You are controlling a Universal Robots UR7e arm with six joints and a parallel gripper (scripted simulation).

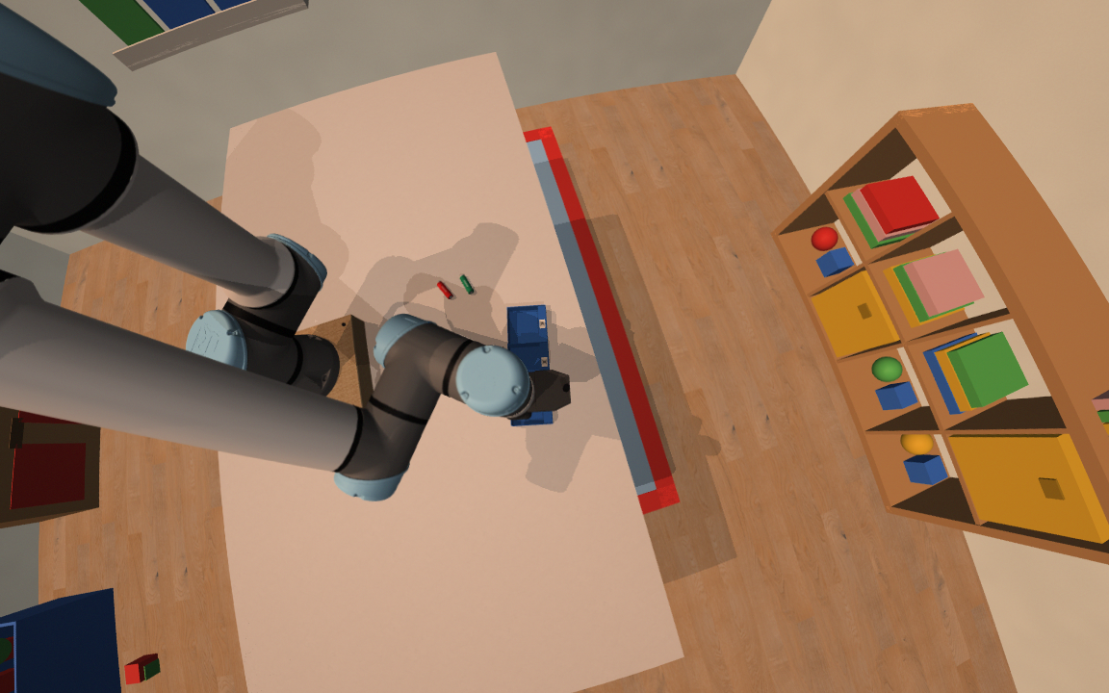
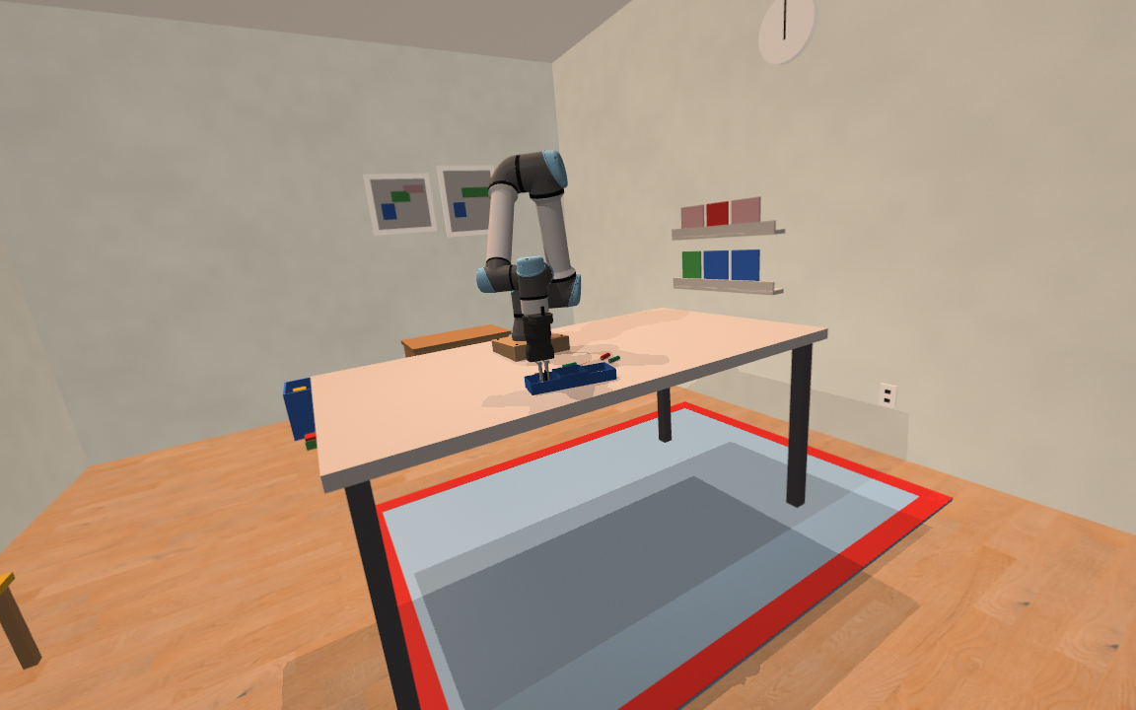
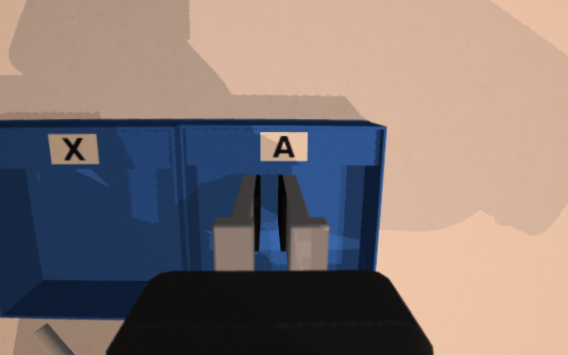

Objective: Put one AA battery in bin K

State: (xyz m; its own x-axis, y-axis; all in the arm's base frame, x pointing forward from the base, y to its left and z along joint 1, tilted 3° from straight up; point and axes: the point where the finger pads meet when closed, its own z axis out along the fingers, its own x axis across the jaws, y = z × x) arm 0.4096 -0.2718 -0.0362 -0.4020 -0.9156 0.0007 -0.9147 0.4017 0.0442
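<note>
The blue bin row is 7 cm to the left of my hand, 2 cm below it and 2 cm ahead of it. Round my hand: green-and-white block 10 cm to the left, 7 cm behind, 3 cm below; then grey bolt 14 cm to the left, 5 cm behind, 3 cm below; then black nut 12 cm behind, 6 cm to the left, 3 cm below.
</note>
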